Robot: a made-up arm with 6 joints. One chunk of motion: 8 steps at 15 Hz.
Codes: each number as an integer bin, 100 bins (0 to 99) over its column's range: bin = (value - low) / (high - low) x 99, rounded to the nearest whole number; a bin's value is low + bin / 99 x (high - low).
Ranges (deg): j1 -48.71..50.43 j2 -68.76..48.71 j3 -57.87..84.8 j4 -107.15..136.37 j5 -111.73..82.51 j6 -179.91..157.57
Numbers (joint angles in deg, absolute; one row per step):
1: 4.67 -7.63 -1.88 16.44 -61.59 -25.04
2: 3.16 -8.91 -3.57 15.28 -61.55 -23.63
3: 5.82 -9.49 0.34 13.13 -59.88 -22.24
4: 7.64 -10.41 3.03 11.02 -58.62 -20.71
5: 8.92 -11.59 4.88 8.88 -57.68 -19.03
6: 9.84 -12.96 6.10 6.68 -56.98 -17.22
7: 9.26 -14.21 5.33 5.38 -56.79 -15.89
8: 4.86 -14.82 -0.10 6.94 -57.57 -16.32
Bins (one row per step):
1: 53 52 39 50 26 45
2: 52 50 38 50 26 46
3: 54 50 40 49 26 46
4: 56 49 42 48 27 47
5: 58 48 44 47 28 47
6: 58 47 44 46 28 48
7: 58 46 44 46 28 48
8: 53 45 40 46 28 48

